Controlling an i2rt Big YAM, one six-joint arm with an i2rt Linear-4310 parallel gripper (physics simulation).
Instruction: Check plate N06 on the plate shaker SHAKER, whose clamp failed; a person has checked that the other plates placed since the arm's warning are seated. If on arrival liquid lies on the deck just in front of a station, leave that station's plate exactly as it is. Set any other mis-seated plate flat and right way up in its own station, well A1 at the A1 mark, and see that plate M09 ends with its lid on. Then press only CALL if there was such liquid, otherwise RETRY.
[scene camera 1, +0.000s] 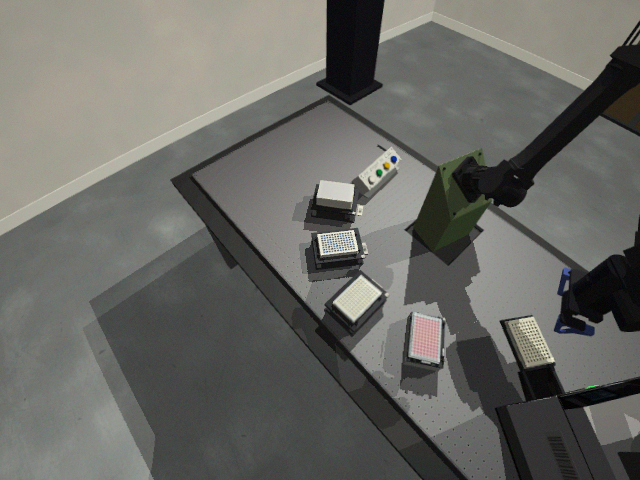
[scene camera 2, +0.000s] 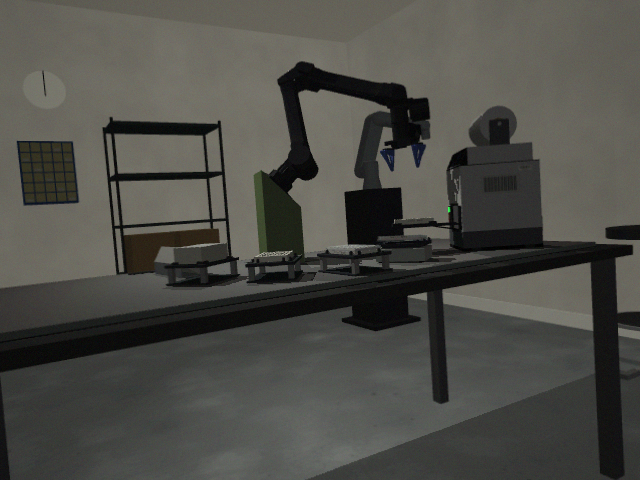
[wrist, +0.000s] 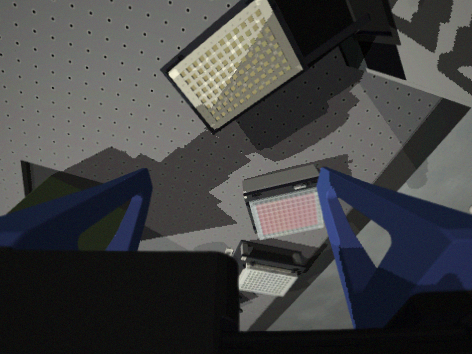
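Seen in the pictures: gripper, fingertip midpoint: (scene camera 1: 558, 312) (scene camera 2: 404, 169) (wrist: 234, 177); arm's base, link origin: (scene camera 1: 469, 179) (scene camera 2: 273, 188).
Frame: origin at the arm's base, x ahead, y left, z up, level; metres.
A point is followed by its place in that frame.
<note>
My gripper (scene camera 1: 570, 304) (scene camera 2: 404, 168) {x 0.232, y 0.378, z 0.033 m} (wrist: 234, 177) {x 0.232, y 0.378, z 0.033 m} is open and empty, high above the deck near the cream plate (scene camera 1: 529, 342) {x 0.232, y 0.410, z -0.138 m} (scene camera 2: 413, 221) {x 0.258, y 0.380, z -0.143 m} (wrist: 235, 62) {x 0.224, y 0.417, z -0.136 m}, which lies on the sealer's tray. A pink plate (scene camera 1: 425, 338) {x 0.410, y 0.205, z -0.180 m} (wrist: 287, 214) {x 0.402, y 0.207, z -0.177 m} lies on a station that looks level. A whitish plate (scene camera 1: 357, 298) {x 0.462, y -0.009, z -0.183 m} (scene camera 2: 354, 249) {x 0.521, y -0.051, z -0.185 m} (wrist: 266, 281) {x 0.455, y -0.003, z -0.183 m} lies on a turned station. A plate with bluish wells (scene camera 1: 337, 243) {x 0.367, y -0.190, z -0.189 m} (scene camera 2: 275, 254) {x 0.383, y -0.198, z -0.188 m} and a tall white block (scene camera 1: 336, 194) {x 0.242, y -0.325, z -0.155 m} (scene camera 2: 200, 252) {x 0.302, y -0.365, z -0.168 m} stand on two more stations. The button panel (scene camera 1: 367, 186) {x 0.106, y -0.295, z -0.191 m} has white, green, yellow and blue buttons. Plate names, A1 marks and any liquid cannot be told.
The dark sealer (scene camera 1: 537, 439) {x 0.440, y 0.526, z -0.104 m} (scene camera 2: 501, 206) {x 0.466, y 0.563, z -0.112 m} stands beside the cream plate. The green arm base (scene camera 1: 447, 222) {x 0.110, y 0.030, z -0.088 m} (scene camera 2: 279, 222) {x 0.092, y -0.034, z -0.114 m} rises behind the stations. A black pedestal (scene camera 2: 373, 214) bearing a grey arm (scene camera 2: 366, 149) stands beyond the table. Shadows cross the deck around the pink plate.
</note>
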